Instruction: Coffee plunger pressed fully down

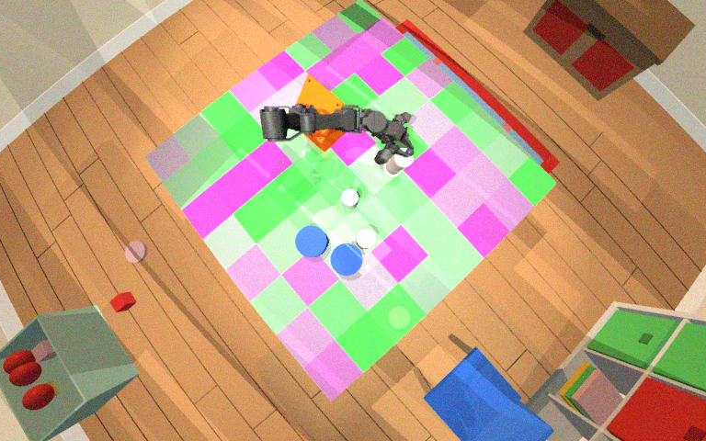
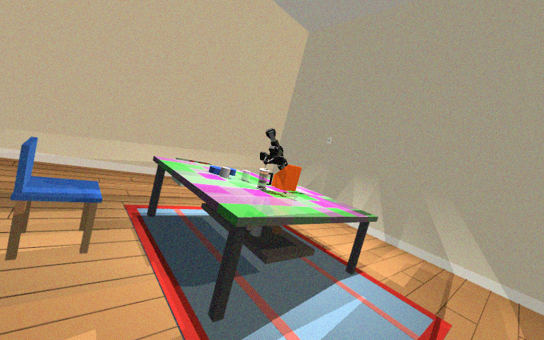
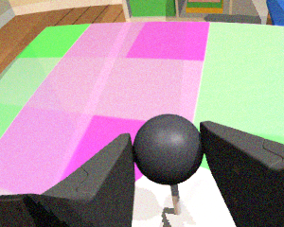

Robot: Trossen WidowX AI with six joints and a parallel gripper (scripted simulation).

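The coffee press is 40 mm behind my gripper tip, 10 mm to the right of it and 90 mm below it.
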